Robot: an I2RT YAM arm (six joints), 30 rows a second.
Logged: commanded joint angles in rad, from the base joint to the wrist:
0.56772, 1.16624, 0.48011, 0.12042, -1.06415, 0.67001
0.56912, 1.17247, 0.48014, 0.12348, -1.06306, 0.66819
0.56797, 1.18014, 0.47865, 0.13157, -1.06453, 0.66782
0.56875, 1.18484, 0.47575, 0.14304, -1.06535, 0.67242
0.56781, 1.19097, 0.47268, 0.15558, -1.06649, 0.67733
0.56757, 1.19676, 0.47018, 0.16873, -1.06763, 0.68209
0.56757, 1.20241, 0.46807, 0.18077, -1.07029, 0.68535
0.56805, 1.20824, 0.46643, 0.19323, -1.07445, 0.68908
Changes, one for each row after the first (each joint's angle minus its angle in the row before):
0.00140, 0.00623, 0.00003, 0.00306, 0.00109, -0.00182
-0.00115, 0.00767, -0.00149, 0.00809, -0.00147, -0.00037
0.00078, 0.00470, -0.00290, 0.01147, -0.00082, 0.00460
-0.00094, 0.00613, -0.00307, 0.01254, -0.00114, 0.00491
-0.00024, 0.00579, -0.00250, 0.01315, -0.00114, 0.00476
0.00000, 0.00565, -0.00211, 0.01204, -0.00266, 0.00326
0.00048, 0.00583, -0.00164, 0.01246, -0.00416, 0.00373

